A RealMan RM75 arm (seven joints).
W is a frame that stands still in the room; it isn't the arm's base.
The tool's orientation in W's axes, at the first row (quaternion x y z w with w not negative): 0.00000 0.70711 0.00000 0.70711
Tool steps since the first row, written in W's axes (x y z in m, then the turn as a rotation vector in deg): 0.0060 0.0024 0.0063 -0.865 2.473 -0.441; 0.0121 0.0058 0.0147 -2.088 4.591 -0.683; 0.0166 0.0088 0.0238 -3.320 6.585 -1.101; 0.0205 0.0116 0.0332 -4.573 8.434 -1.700; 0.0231 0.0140 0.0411 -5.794 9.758 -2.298; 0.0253 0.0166 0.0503 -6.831 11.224 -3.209; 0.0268 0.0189 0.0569 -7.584 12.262 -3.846
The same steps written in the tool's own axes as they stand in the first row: -0.0063 0.0024 0.0060 0.441 2.473 -0.865; -0.0147 0.0058 0.0121 0.683 4.591 -2.088; -0.0238 0.0088 0.0166 1.101 6.585 -3.320; -0.0332 0.0116 0.0205 1.700 8.434 -4.573; -0.0411 0.0140 0.0231 2.298 9.758 -5.794; -0.0503 0.0166 0.0253 3.209 11.224 -6.831; -0.0569 0.0189 0.0268 3.846 12.262 -7.584
